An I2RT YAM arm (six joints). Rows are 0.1 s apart.
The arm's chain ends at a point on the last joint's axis. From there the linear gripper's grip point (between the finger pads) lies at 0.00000 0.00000 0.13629 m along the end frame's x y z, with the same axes.
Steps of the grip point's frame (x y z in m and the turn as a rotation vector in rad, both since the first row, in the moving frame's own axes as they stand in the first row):
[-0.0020 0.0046 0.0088 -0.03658 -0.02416 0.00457]
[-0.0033 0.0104 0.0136 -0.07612 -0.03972 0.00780]
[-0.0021 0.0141 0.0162 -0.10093 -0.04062 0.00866]
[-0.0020 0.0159 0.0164 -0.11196 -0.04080 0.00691]
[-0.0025 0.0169 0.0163 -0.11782 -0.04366 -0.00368]
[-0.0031 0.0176 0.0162 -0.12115 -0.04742 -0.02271]
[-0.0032 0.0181 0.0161 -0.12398 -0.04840 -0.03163]
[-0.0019 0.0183 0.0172 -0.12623 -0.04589 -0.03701]
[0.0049 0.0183 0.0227 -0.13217 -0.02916 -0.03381]
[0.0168 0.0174 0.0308 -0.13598 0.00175 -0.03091]
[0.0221 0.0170 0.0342 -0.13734 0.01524 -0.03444]
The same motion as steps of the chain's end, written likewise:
[0.0013 -0.0004 0.0089 -0.03658 -0.02416 0.00457]
[0.0021 0.0001 0.0141 -0.07612 -0.03972 0.00780]
[0.0035 0.0004 0.0170 -0.10093 -0.04062 0.00866]
[0.0036 0.0007 0.0174 -0.11196 -0.04080 0.00691]
[0.0034 0.0009 0.0174 -0.11782 -0.04366 -0.00368]
[0.0032 0.0011 0.0174 -0.12115 -0.04742 -0.02271]
[0.0031 0.0012 0.0173 -0.12398 -0.04840 -0.03163]
[0.0040 0.0010 0.0184 -0.12623 -0.04589 -0.03701]
[0.0086 0.0003 0.0239 -0.13217 -0.02916 -0.03381]
[0.0163 -0.0011 0.0321 -0.13598 0.00175 -0.03091]
[0.0197 -0.0016 0.0355 -0.13734 0.01524 -0.03444]

